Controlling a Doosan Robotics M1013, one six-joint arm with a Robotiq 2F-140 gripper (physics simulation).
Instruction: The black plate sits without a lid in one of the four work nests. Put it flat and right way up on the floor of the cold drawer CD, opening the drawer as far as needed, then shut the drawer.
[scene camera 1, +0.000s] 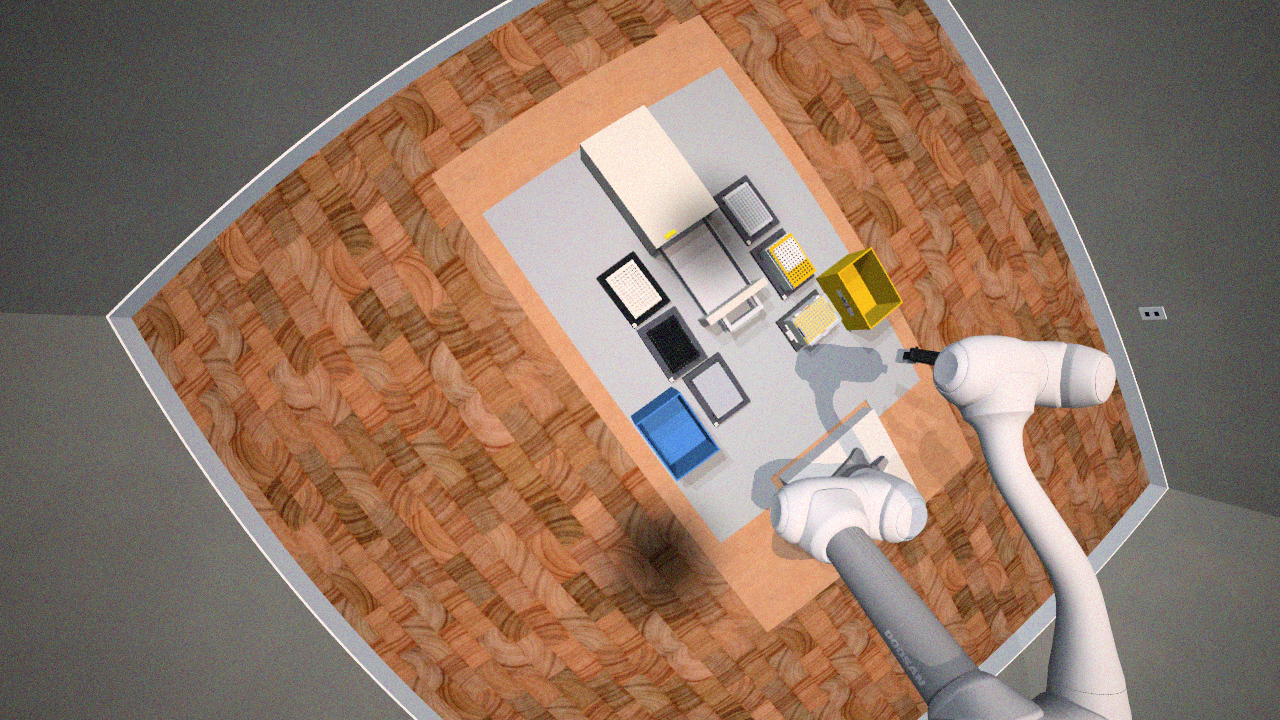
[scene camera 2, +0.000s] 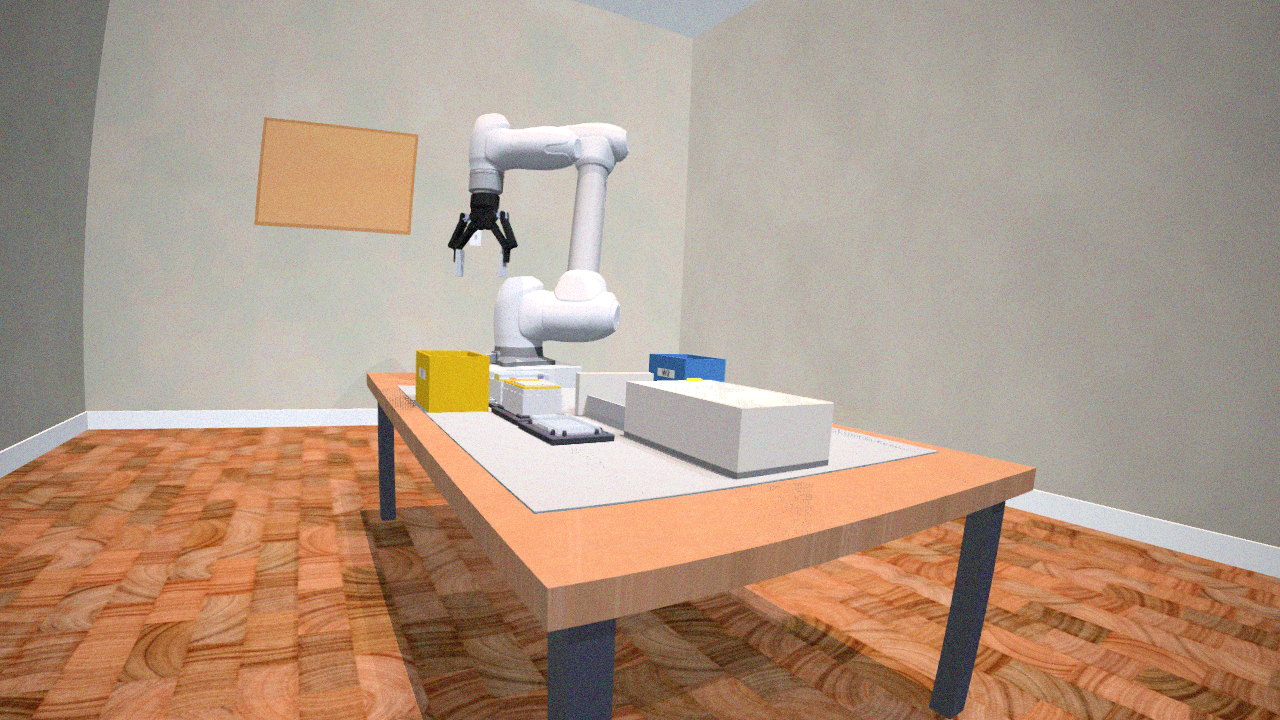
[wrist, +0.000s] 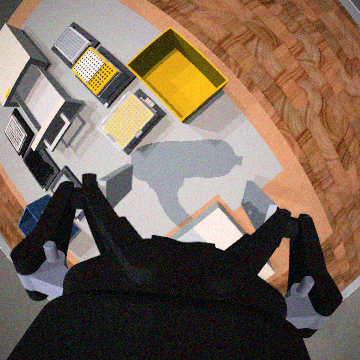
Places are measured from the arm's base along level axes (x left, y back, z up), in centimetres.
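Pixels of known places: gripper, fingertip midpoint: (scene camera 1: 920, 362) (scene camera 2: 479, 276) (wrist: 187, 184); arm's base at its link origin: (scene camera 2: 518, 363).
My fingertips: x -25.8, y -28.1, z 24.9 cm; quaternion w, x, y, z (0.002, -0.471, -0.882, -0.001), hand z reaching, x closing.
Observation:
For each thing: its middle in the pictures, then the offset to it from my fingertips. "*": a spot on its surface instead.
- black plate at the middle of its body: (scene camera 1: 673, 344) (wrist: 37, 165) dx +37.1, dy -38.2, dz -28.8 cm
- drawer at a spot on its surface: (scene camera 1: 707, 264) (wrist: 45, 99) * dx +16.1, dy -47.7, dz -28.9 cm
- cream cabinet at the middle of its body: (scene camera 2: 721, 420) (scene camera 1: 647, 180) (wrist: 10, 62) dx +14.2, dy -74.1, dz -25.4 cm
- white plate at the middle of its body: (scene camera 1: 634, 289) (wrist: 15, 132) dx +35.2, dy -55.7, dz -28.8 cm
- grey frame at the middle of its body: (scene camera 1: 717, 390) (wrist: 69, 195) dx +36.3, dy -21.0, dz -29.1 cm
- blue bin at the middle of its body: (scene camera 1: 674, 432) (scene camera 2: 685, 378) (wrist: 46, 227) dx +52.4, dy -22.0, dz -24.7 cm
- grey plate at the middle of its body: (scene camera 2: 564, 424) (scene camera 1: 748, 208) (wrist: 70, 43) dx -3.2, dy -51.6, dz -28.8 cm
- yellow-white rack at the middle of its body: (scene camera 2: 531, 396) (scene camera 1: 788, 261) (wrist: 97, 71) dx -1.1, dy -33.9, dz -26.3 cm
- yellow-topped plate at the middle of its body: (scene camera 2: 518, 388) (wrist: 128, 120) (scene camera 1: 811, 320) dx +4.0, dy -17.4, dz -26.8 cm
- yellow bin at the middle of its body: (scene camera 2: 450, 379) (wrist: 177, 76) (scene camera 1: 859, 290) dx -12.1, dy -14.5, dz -24.7 cm
The black plate (scene camera 1: 673, 343) (wrist: 42, 167) sits flat and lidless in the middle nest of the row on the blue bin's side. The drawer (scene camera 1: 707, 264) (wrist: 46, 100) stands pulled out of the cream cabinet (scene camera 1: 648, 179) (scene camera 2: 729, 425) (wrist: 10, 60); its visible floor holds no plate. The drawer's front panel and handle (scene camera 1: 741, 313) (wrist: 59, 131) face the arm's base side. The label is too small to read. My gripper (scene camera 1: 905, 356) (scene camera 2: 481, 264) (wrist: 187, 184) is open and empty, pointing down high above the base end of the table, well away from the black plate and the drawer.
A white plate (scene camera 1: 633, 286) and a grey frame (scene camera 1: 716, 389) flank the black plate. A blue bin (scene camera 1: 675, 434) (scene camera 2: 687, 368) stands beyond the frame. Across the drawer are a grey plate (scene camera 1: 745, 205), a yellow-white rack (scene camera 1: 790, 259), a yellow-topped plate (scene camera 1: 811, 319) and a yellow bin (scene camera 1: 859, 288) (scene camera 2: 452, 380).

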